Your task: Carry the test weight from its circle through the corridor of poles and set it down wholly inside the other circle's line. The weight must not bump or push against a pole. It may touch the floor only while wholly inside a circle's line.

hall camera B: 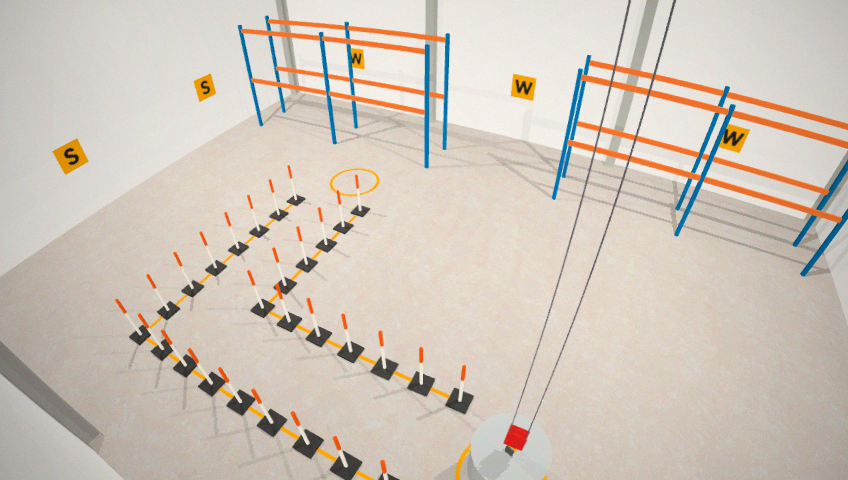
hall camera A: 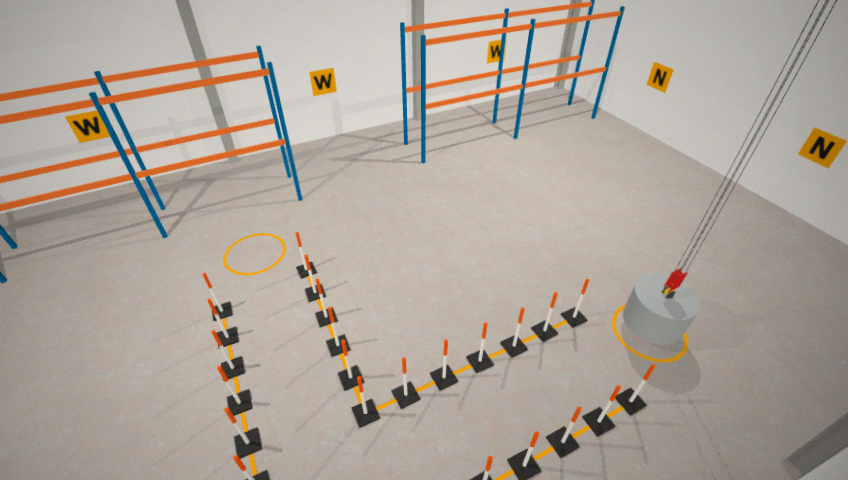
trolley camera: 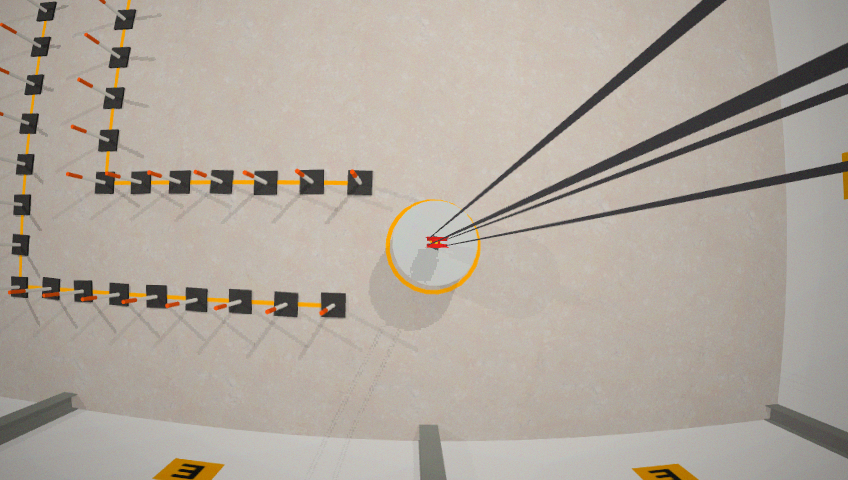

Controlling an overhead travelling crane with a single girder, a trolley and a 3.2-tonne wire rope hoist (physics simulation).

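Note:
The grey test weight [hall camera A: 654,324] [hall camera B: 538,455] [trolley camera: 455,267] hangs upright from the crane's hook [hall camera A: 668,291] [hall camera B: 509,450] [trolley camera: 436,242], which is shut on it under the red block. Its shadow lies offset from it, so it is a little above the floor. In the trolley view the yellow line of the near circle [hall camera A: 658,360] [hall camera B: 458,466] [trolley camera: 387,243] shows all around the weight. The other circle [hall camera A: 249,274] [hall camera B: 330,182] lies beyond the corridor's far end. The nearest end poles [hall camera A: 574,316] [hall camera B: 460,400] [trolley camera: 360,182] stand apart from the weight. Its underside is hidden.
Two rows of poles form an L-shaped corridor, left of the weight in the trolley view; the other row's end pole base [hall camera A: 630,400] [trolley camera: 333,304] stands lower there. Blue and orange racks [hall camera A: 423,101] [hall camera B: 426,107] stand along the W wall. Grey wall columns [trolley camera: 429,452] stand at the E wall.

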